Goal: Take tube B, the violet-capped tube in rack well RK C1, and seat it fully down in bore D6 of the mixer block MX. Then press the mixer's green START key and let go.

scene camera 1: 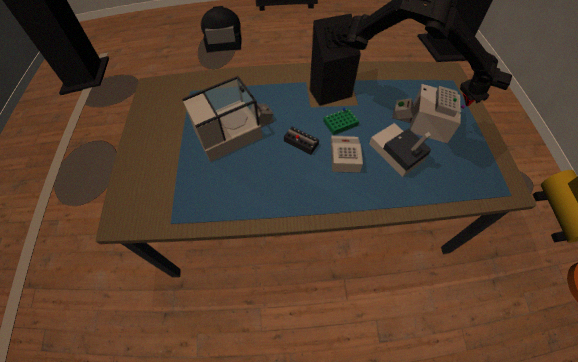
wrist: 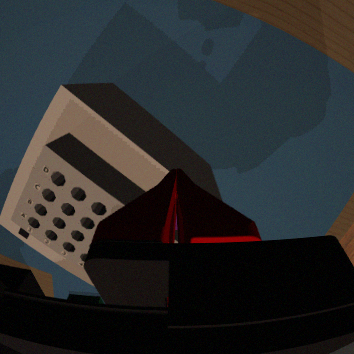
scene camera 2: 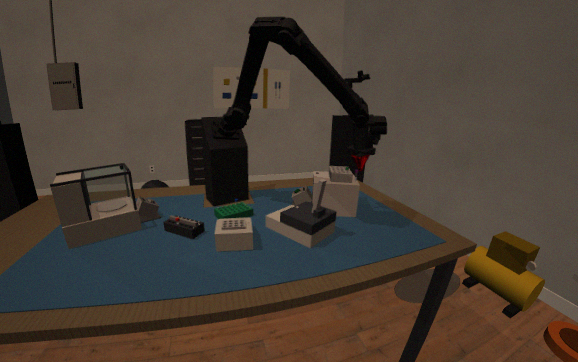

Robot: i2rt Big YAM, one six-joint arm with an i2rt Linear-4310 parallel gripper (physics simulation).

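Seen in the pictures: gripper, fingertip midpoint: (scene camera 1: 467, 105) (wrist: 175, 177) (scene camera 2: 360, 171); arm's base at its link origin: (scene camera 1: 338, 36) (scene camera 2: 225, 131).
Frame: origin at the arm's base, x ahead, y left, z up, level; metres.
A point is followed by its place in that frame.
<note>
The mixer block MX (scene camera 1: 433, 122) {z -0.214, x 0.329, y 0.348 m} (scene camera 2: 338, 197) {z -0.229, x 0.342, y 0.370 m} (wrist: 95, 130) {z -0.175, x 0.256, y 0.495 m} is a beige box at the right of the blue mat, with a grey bore plate (scene camera 1: 447, 98) {z -0.140, x 0.270, y 0.417 m} (wrist: 60, 207) {z -0.140, x 0.243, y 0.442 m} on top. A green key (scene camera 1: 455, 99) {z -0.127, x 0.291, y 0.440 m} (scene camera 2: 346, 167) {z -0.126, x 0.285, y 0.439 m} sits on that plate. My gripper (scene camera 1: 465, 94) {z -0.136, x 0.322, y 0.487 m} (scene camera 2: 360, 163) {z -0.136, x 0.322, y 0.487 m} (wrist: 175, 177) {z -0.136, x 0.322, y 0.487 m} has red fingers and is shut, with nothing between them. It hangs just above the block's far right edge. A violet speck (scene camera 1: 462, 106) {z -0.130, x 0.329, y 0.454 m} shows below the fingers, and a violet sliver (wrist: 176, 225) {z -0.129, x 0.329, y 0.456 m} shows through the finger slit. I cannot tell where the tube sits. The green rack RK (scene camera 1: 341, 121) {z -0.286, x 0.204, y -0.014 m} (scene camera 2: 234, 210) {z -0.278, x 0.217, y -0.012 m} stands mid-table.
A small box with a green button (scene camera 1: 402, 108) {z -0.244, x 0.208, y 0.262 m} stands left of the mixer. A lever device (scene camera 1: 400, 148) {z -0.230, x 0.423, y 0.158 m} (scene camera 2: 303, 223) {z -0.235, x 0.477, y 0.146 m}, a keypad box (scene camera 1: 346, 153) {z -0.239, x 0.403, y -0.058 m} (scene camera 2: 234, 233) {z -0.249, x 0.443, y -0.058 m}, a black strip holder (scene camera 1: 300, 139) {z -0.273, x 0.280, y -0.210 m} and a glass-walled box (scene camera 1: 223, 116) {z -0.113, x 0.245, y -0.489 m} are on the mat. The arm's black pedestal (scene camera 1: 332, 61) {z -0.071, x 0.065, y -0.039 m} stands at the back.
</note>
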